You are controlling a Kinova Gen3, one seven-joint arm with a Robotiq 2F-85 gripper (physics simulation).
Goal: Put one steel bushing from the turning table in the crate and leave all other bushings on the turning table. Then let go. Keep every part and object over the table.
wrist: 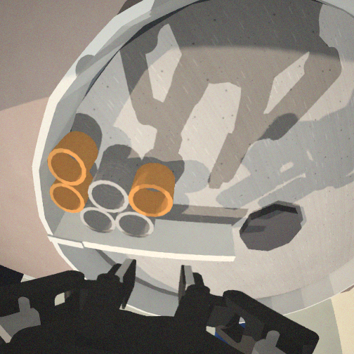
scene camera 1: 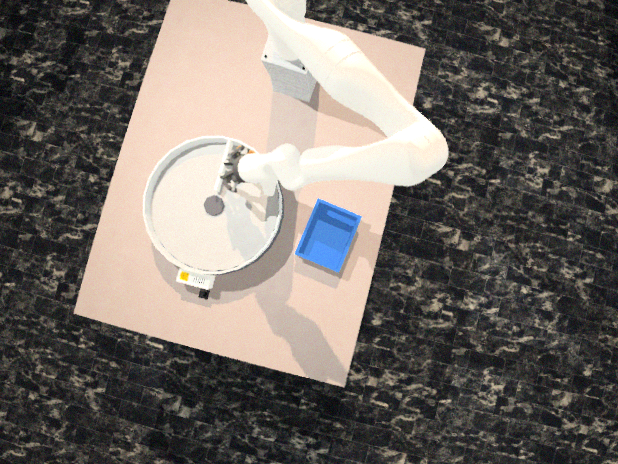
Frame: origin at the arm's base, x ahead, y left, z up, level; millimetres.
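Seen in the pictures: gripper, fingertip midpoint: [scene camera 1: 223, 169].
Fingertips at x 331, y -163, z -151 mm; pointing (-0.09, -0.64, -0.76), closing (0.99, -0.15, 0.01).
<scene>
Pixels of each thing's top centre, then the offset from my fingertips to it. "*": a spot on its surface instead.
- blue crate, top centre: [scene camera 1: 328, 235] dy +337, dx +148, dz -67 mm
- divider, surface spot: [scene camera 1: 226, 152] * dy -4, dx -59, dz -27 mm
- dark hub, top centre: [scene camera 1: 213, 205] dy -26, dx +102, dz -56 mm
- white control box, surface spot: [scene camera 1: 200, 280] * dy -33, dx +336, dz -59 mm
Three steel bushings [wrist: 114, 170] [wrist: 99, 231] [wrist: 151, 226] stand grouped on the turning table [scene camera 1: 146, 200] [wrist: 45, 125] in the wrist view, near its rim and beside the white divider [wrist: 160, 240]. Three orange bushings [wrist: 84, 142] [wrist: 89, 186] [wrist: 156, 175] stand around them, two at the rim side and one at the hub side. In the scene view the arm mostly hides the group. My gripper [scene camera 1: 231, 170] [wrist: 157, 274] is partly open and empty, above the turning table, over the divider's side of the group. The blue crate [scene camera 1: 320, 263] stands apart from the turning table; no bushing shows in it.
The divider [scene camera 1: 226, 152] runs from the rim towards the dark hub [scene camera 1: 214, 205] [wrist: 272, 227]. A white control box [scene camera 1: 200, 280] sits at the turning table's lower side. My forearm [scene camera 1: 350, 162] reaches across the table from the right, above the crate's position in the scene view.
</scene>
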